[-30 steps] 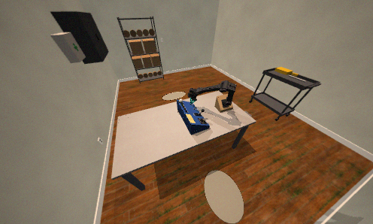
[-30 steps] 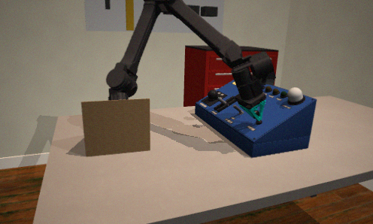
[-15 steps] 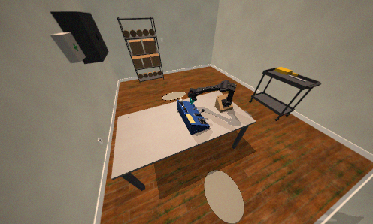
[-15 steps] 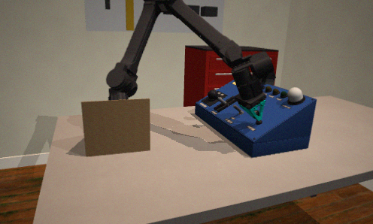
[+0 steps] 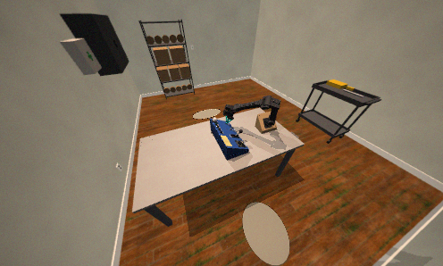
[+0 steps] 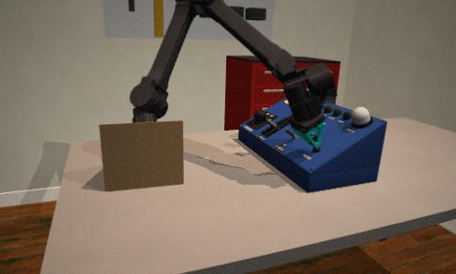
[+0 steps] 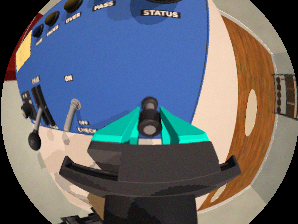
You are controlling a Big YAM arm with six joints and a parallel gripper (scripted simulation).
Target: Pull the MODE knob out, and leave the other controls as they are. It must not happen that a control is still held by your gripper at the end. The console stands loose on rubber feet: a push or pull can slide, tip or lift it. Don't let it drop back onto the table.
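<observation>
The black knob lies right at my hand. From my hand the other things lie so: black lever 24 cm to the left, 5 cm behind; toggle 12 cm to the left, 1 cm below, 1 cm behind; blue sloped console 19 cm to the left, 3 cm below, 2 cm ahead.
</observation>
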